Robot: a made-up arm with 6 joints. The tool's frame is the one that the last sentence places.
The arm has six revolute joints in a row. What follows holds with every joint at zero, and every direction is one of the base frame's. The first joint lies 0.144 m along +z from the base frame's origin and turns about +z. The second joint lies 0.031 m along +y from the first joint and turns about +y. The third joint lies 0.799 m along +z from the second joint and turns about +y. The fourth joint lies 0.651 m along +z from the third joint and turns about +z. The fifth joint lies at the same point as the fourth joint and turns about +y. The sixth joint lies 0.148 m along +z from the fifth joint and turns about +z. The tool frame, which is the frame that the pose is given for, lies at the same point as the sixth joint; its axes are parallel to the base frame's.
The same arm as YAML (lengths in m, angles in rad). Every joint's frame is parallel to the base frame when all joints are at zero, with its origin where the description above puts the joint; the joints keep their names.
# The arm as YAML. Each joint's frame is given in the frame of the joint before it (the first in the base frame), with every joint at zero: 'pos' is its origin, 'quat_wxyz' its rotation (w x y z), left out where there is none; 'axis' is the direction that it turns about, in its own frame. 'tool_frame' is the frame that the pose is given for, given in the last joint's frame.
length_unit: m
angle_unit: rad
joints:
  - joint: joint 1
    pos: [0.0, 0.0, 0.144]
    axis: "+z"
  - joint: joint 2
    pos: [0.0, 0.031, 0.0]
    axis: "+y"
  - joint: joint 3
    pos: [0.0, 0.0, 0.799]
    axis: "+y"
  - joint: joint 4
    pos: [0.0, 0.0, 0.651]
    axis: "+z"
  - joint: joint 5
    pos: [0.0, 0.0, 0.0]
    axis: "+y"
  - joint: joint 6
    pos: [0.0, 0.0, 0.148]
    axis: "+z"
tool_frame:
  pos: [0.0, 0.0, 0.0]

